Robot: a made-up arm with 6 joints. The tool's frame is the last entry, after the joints.
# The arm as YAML. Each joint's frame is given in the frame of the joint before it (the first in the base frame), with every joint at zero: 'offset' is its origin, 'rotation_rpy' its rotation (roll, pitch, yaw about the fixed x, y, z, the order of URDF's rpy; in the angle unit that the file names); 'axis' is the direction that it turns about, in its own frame. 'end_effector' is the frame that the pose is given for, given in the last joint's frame.
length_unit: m
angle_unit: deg
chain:
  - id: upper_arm
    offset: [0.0, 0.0, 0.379]
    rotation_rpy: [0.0, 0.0, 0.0]
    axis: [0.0, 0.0, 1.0]
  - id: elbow
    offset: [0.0, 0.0, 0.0]
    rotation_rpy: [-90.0, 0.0, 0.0]
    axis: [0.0, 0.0, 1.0]
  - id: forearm
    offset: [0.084, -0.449, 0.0]
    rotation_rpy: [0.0, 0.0, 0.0]
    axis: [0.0, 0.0, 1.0]
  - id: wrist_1
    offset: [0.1, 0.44, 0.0]
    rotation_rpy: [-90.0, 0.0, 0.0]
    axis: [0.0, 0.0, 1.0]
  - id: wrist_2
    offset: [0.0, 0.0, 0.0]
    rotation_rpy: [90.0, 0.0, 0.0]
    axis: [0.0, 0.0, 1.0]
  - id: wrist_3
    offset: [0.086, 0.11, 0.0]
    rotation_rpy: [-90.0, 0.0, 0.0]
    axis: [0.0, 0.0, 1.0]
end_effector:
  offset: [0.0, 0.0, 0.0]
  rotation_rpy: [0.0, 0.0, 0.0]
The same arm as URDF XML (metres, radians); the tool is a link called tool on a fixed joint. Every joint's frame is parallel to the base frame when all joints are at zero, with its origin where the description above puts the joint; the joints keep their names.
<robot name="arm">
  <joint name="tool_fixed" type="fixed">
    <parent link="link6"/>
    <child link="tool"/>
    <origin xyz="0 0 0" rpy="3.1416 0 0"/>
  </joint>
  <joint name="wrist_3" type="continuous">
    <parent link="link5"/>
    <child link="link6"/>
    <origin xyz="0.086 0 -0.11"/>
    <axis xyz="0 0 -1"/>
  </joint>
  <joint name="wrist_2" type="continuous">
    <parent link="link4"/>
    <child link="link5"/>
    <origin xyz="0 0 0"/>
    <axis xyz="0 1 0"/>
  </joint>
  <joint name="wrist_1" type="continuous">
    <parent link="link3"/>
    <child link="link4"/>
    <origin xyz="0.1 0 -0.44"/>
    <axis xyz="0 0 -1"/>
  </joint>
  <joint name="forearm" type="continuous">
    <parent link="link2"/>
    <child link="link3"/>
    <origin xyz="0.084 0 0.449"/>
    <axis xyz="0 1 0"/>
  </joint>
  <joint name="elbow" type="continuous">
    <parent link="link1"/>
    <child link="link2"/>
    <origin xyz="0 0 0"/>
    <axis xyz="0 1 0"/>
  </joint>
  <joint name="upper_arm" type="continuous">
    <parent link="base"/>
    <child link="link1"/>
    <origin xyz="0 0 0.379"/>
    <axis xyz="0 0 1"/>
  </joint>
  <link name="base"/>
  <link name="link1"/>
  <link name="link2"/>
  <link name="link3"/>
  <link name="link4"/>
  <link name="link5"/>
  <link name="link6"/>
  <link name="tool"/>
</robot>

